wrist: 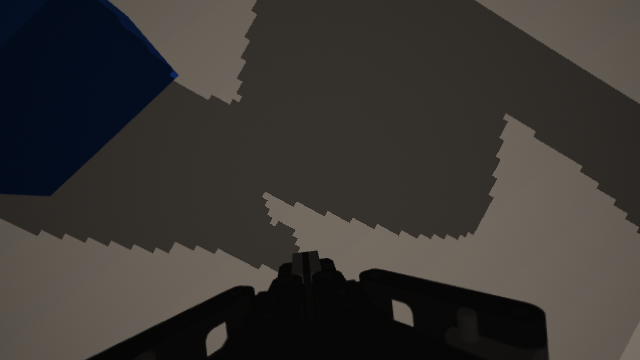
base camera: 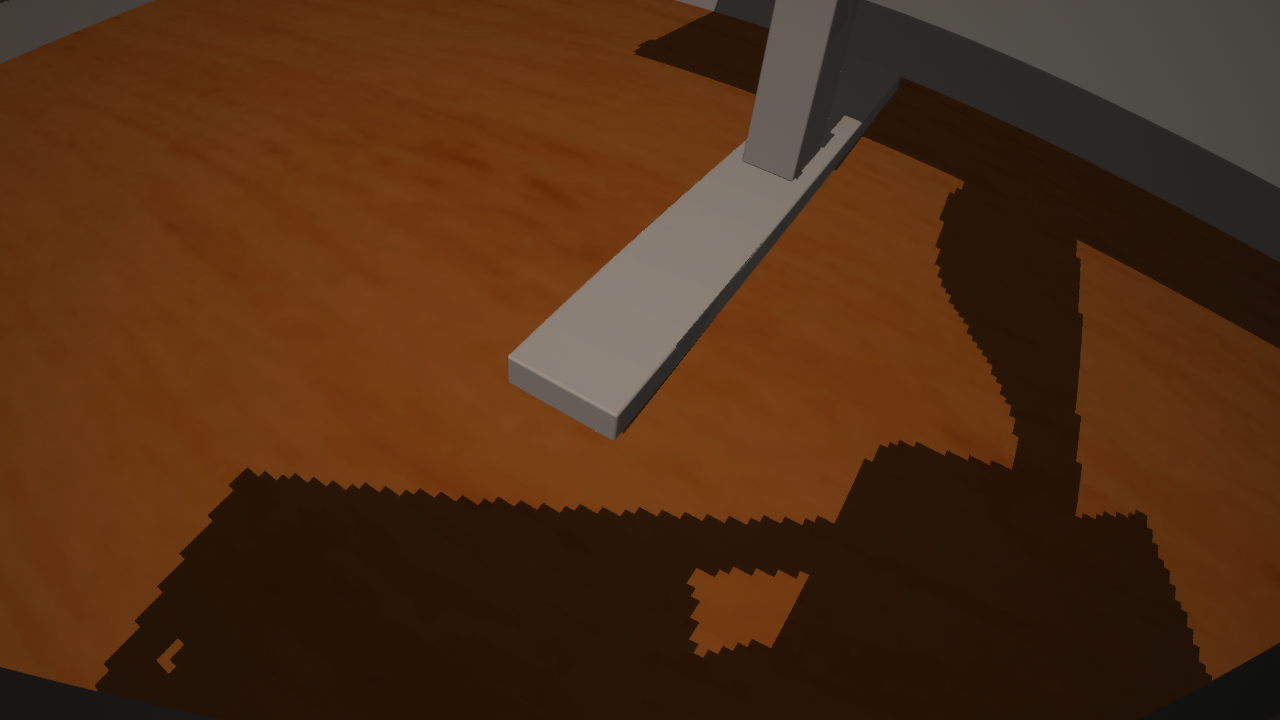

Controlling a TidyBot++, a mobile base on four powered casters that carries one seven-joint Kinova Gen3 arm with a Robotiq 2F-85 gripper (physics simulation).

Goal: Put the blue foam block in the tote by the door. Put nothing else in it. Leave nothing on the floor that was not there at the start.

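Frame: origin at the arm's base, x ahead, y left, z up, level; metres.
Where they show: gripper, between the fingertips: (wrist: 307,269).
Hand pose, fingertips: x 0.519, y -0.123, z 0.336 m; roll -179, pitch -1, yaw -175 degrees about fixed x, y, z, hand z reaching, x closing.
After its pixels a point has its place.
The blue foam block (wrist: 75,100) @(z 0.367, x 0.614, y -0.207 m) shows in the upper left of the wrist view, on a pale surface, cut off by the left and top edges of the view. My gripper (wrist: 307,269) @(z 0.336, x 0.519, y -0.123 m) is shut with its fingertips together and nothing between them. It is to the right of the block and nearer the bottom of the wrist view, apart from the block. The tote does not show in either view, and the block and gripper do not show in the base camera view.
In the base camera view a grey flat foot (base camera: 662,259) @(z -0.371, x 0.517, y -0.058 m) with an upright post (base camera: 792,89) @(z -0.284, x 0.655, y -0.159 m) stands on the orange-brown floor (base camera: 358,295) @(z -0.396, x 0.484, y 0.161 m). A grey wall (base camera: 1118,107) @(z -0.307, x 0.884, y -0.672 m) runs behind at the right. Dark shadows lie across the floor and across the pale surface (wrist: 565,200) @(z 0.324, x 0.356, y -0.156 m) below the gripper.
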